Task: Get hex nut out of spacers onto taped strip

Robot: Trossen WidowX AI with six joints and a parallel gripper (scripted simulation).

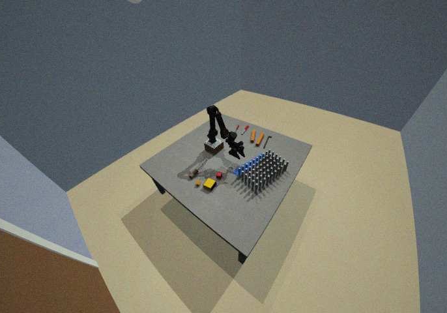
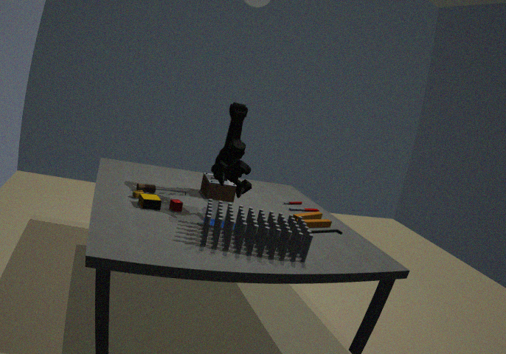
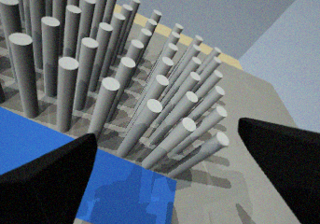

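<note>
My gripper tip is now 36 cm to the left of the yellow-handled tool, 19 cm past it and 13 cm above it. The rest, counted from my gripper tip: blue taped strip 14 cm below, 11 cm to the left, 2 cm ahead; then red cube 20 cm to the right, 12 cm below, 10 cm behind; then yellow block 32 cm to the right, 12 cm below, 9 cm behind.
</note>
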